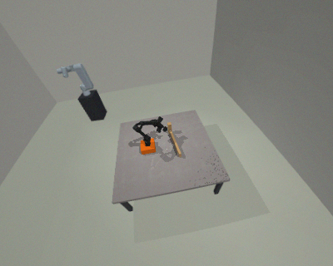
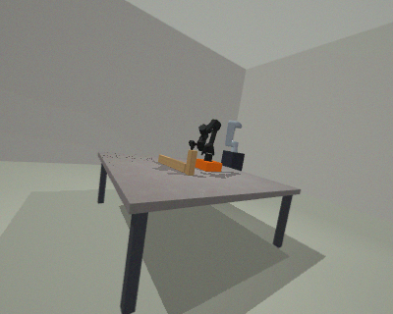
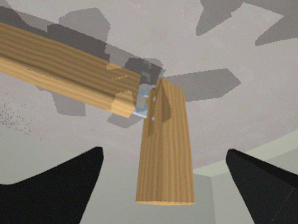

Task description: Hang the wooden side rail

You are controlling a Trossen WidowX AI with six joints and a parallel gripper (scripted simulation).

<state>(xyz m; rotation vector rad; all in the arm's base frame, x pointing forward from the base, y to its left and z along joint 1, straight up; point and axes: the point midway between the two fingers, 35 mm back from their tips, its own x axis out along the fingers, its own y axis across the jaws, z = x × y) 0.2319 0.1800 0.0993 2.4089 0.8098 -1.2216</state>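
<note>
The upright headboard post is 6 cm ahead of my gripper tip, 6 cm to the left of it and 7 cm below it.
</note>
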